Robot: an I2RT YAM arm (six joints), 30 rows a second.
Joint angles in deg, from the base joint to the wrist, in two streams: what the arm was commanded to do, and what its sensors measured. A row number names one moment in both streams.
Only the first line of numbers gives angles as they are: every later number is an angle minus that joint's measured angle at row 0.
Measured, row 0:
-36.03, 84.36, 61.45, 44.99, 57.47, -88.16
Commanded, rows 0 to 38:
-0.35, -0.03, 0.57, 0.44, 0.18, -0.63
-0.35, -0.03, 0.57, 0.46, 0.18, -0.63
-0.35, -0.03, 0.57, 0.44, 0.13, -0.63
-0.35, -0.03, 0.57, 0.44, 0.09, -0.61
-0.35, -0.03, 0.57, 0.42, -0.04, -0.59
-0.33, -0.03, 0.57, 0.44, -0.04, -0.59
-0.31, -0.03, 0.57, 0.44, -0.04, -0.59
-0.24, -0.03, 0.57, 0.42, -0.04, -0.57
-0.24, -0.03, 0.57, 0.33, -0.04, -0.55
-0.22, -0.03, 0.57, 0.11, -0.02, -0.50
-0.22, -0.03, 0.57, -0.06, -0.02, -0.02
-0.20, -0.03, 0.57, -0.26, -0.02, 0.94
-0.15, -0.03, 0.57, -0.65, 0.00, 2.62
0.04, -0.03, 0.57, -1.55, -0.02, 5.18
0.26, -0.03, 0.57, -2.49, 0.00, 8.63
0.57, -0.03, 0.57, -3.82, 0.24, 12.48
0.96, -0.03, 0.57, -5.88, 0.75, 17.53
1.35, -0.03, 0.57, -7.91, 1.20, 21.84
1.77, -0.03, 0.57, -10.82, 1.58, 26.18
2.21, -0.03, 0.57, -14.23, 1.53, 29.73
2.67, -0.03, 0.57, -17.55, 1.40, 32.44
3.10, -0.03, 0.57, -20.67, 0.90, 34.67
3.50, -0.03, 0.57, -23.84, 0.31, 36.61
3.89, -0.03, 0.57, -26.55, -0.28, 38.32
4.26, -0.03, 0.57, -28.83, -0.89, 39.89
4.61, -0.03, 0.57, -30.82, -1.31, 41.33
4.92, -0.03, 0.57, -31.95, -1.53, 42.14
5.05, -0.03, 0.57, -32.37, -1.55, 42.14
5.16, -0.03, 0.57, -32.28, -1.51, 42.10
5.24, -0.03, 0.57, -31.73, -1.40, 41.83
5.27, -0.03, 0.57, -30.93, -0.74, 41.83
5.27, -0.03, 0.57, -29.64, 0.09, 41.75
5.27, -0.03, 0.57, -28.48, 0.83, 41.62
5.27, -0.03, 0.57, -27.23, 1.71, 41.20
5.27, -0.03, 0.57, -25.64, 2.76, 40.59
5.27, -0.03, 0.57, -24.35, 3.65, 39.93
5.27, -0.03, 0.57, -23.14, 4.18, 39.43
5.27, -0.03, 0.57, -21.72, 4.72, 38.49
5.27, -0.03, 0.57, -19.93, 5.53, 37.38
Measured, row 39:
5.31, 0.04, 0.31, -22.64, 2.17, 38.56
